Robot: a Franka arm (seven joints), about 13 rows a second.
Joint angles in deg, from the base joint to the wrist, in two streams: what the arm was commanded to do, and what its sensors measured. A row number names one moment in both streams.
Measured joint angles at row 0: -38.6, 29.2, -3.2, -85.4, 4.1, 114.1, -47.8
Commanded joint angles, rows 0 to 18: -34.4, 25.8, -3.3, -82.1, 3.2, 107.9, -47.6; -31.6, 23.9, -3.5, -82.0, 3.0, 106.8, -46.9; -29.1, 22.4, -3.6, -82.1, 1.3, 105.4, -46.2; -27.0, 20.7, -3.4, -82.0, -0.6, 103.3, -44.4; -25.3, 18.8, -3.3, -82.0, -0.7, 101.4, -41.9; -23.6, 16.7, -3.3, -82.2, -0.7, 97.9, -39.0; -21.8, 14.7, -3.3, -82.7, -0.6, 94.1, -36.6; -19.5, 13.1, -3.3, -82.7, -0.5, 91.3, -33.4; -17.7, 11.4, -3.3, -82.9, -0.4, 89.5, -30.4; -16.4, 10.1, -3.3, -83.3, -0.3, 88.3, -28.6; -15.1, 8.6, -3.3, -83.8, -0.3, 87.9, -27.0; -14.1, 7.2, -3.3, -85.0, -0.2, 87.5, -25.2; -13.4, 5.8, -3.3, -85.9, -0.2, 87.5, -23.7; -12.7, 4.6, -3.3, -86.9, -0.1, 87.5, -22.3; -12.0, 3.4, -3.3, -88.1, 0.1, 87.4, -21.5; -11.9, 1.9, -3.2, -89.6, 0.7, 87.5, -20.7; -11.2, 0.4, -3.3, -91.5, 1.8, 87.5, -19.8; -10.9, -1.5, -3.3, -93.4, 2.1, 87.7, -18.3; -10.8, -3.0, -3.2, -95.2, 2.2, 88.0, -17.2
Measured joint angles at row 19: -11.7, 2.2, -2.7, -89.5, 1.2, 87.4, -19.7
